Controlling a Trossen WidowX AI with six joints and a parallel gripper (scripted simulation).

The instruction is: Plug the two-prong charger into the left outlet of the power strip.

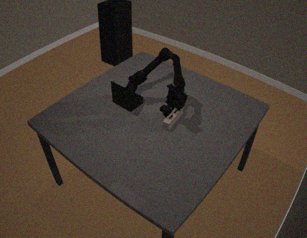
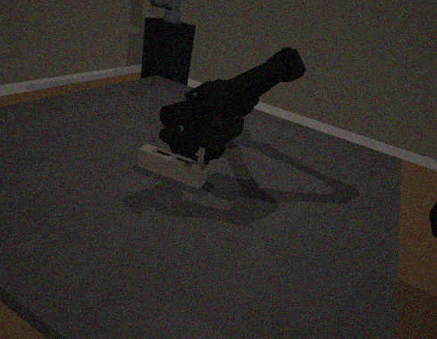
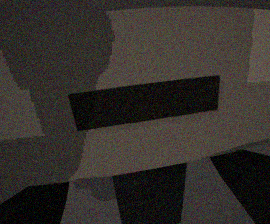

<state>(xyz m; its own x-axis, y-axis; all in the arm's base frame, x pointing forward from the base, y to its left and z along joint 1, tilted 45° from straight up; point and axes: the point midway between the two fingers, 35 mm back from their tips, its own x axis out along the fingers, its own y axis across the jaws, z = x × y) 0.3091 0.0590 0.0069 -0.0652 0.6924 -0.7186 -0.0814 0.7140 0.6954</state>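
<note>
My gripper tip is now 20 mm short of the dark charger and 10 mm below it.
</note>
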